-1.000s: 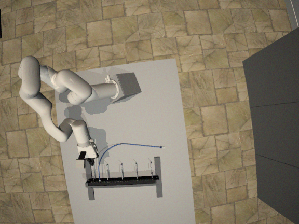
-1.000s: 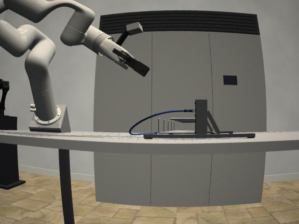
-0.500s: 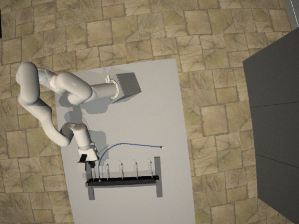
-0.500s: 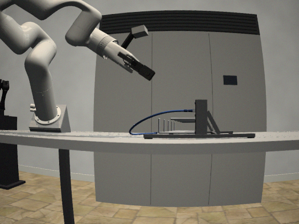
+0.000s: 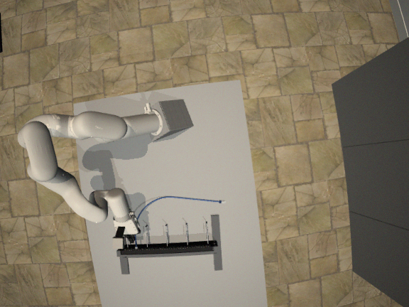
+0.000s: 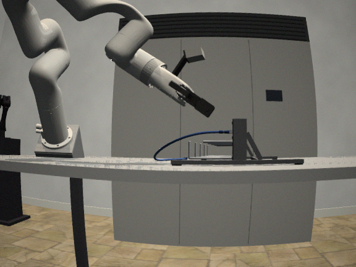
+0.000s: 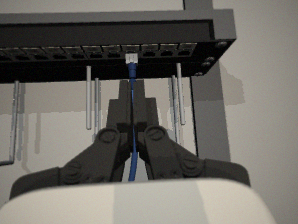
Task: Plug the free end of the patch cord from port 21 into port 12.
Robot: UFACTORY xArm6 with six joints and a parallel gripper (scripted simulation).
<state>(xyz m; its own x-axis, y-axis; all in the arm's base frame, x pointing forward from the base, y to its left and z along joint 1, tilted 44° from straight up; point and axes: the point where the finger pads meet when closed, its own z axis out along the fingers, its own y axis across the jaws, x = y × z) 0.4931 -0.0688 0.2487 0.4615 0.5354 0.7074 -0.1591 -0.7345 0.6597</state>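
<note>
Now: the plug 5 cm behind my hand, 46 cm to the left of it and 13 cm below it.
</note>
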